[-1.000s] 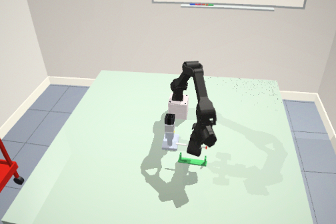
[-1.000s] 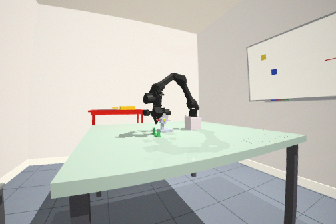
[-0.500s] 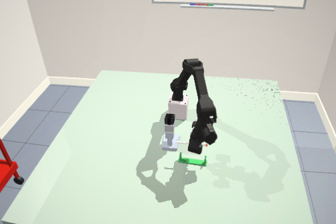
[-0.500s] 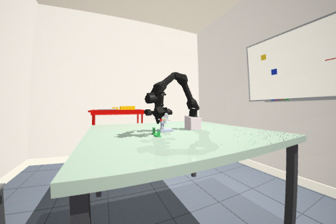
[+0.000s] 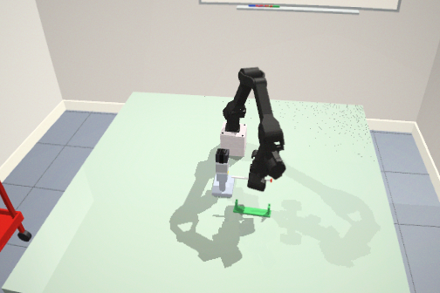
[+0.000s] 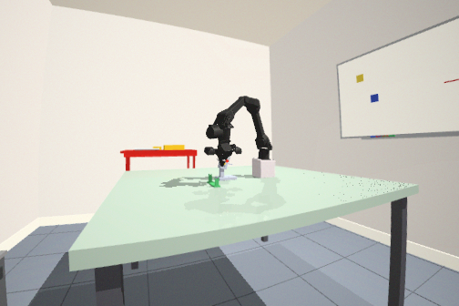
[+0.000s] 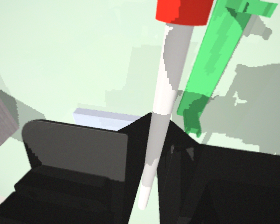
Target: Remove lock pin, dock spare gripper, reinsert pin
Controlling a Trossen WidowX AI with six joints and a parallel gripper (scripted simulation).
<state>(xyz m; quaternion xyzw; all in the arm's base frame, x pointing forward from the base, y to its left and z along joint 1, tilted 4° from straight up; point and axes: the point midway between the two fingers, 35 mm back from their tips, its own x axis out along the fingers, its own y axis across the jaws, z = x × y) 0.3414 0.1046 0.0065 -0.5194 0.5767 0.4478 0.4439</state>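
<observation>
Right now the grey-blue mount is 7 cm behind my gripper tip, 11 cm to the right of it and 4 cm below it. The rest, counted from my gripper tip: green rack (5 cm ahead, 1 cm to the left, 6 cm below); then spare gripper (7 cm behind, 12 cm to the right, 4 cm above).
</observation>
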